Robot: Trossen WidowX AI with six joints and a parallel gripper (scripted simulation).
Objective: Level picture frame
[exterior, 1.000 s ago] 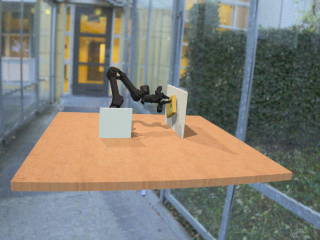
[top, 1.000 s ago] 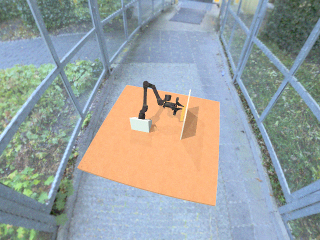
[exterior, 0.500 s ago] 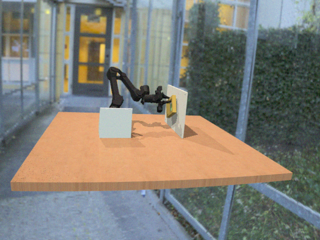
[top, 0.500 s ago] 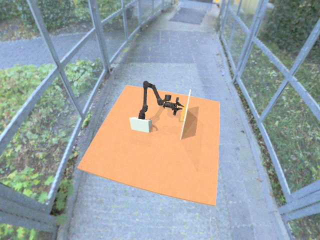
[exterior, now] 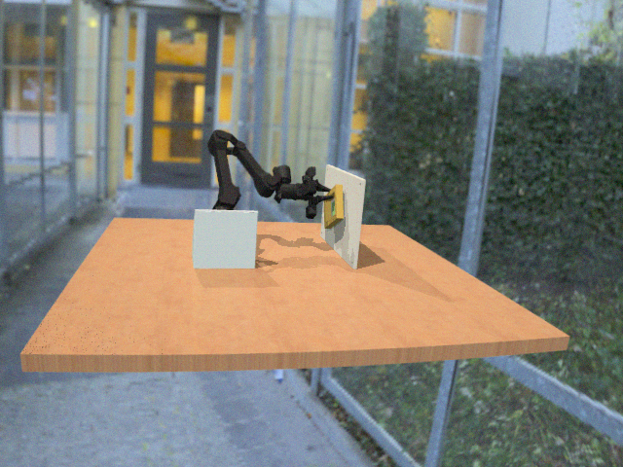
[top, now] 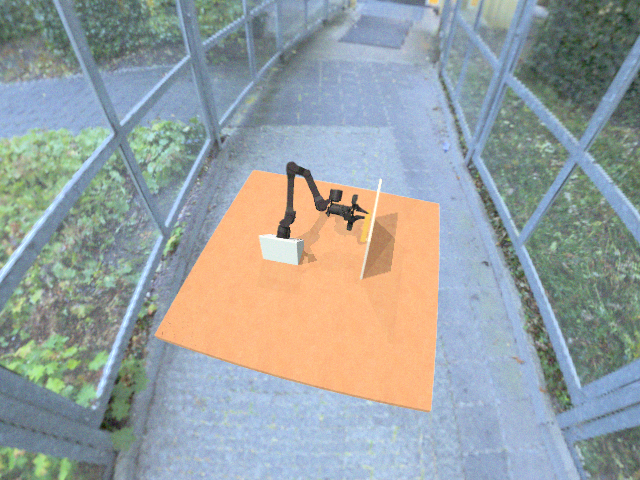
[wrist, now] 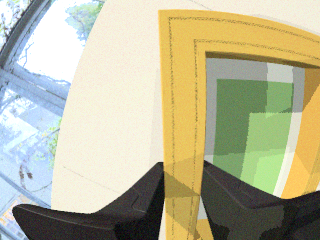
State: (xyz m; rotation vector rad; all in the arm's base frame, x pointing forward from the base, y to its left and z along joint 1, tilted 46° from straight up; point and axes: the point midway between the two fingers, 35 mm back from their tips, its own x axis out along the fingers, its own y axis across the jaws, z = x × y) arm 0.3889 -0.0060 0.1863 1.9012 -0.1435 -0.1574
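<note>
Right now the picture frame is 5 cm below my gripper tip and 3 cm to the right of it.
</note>
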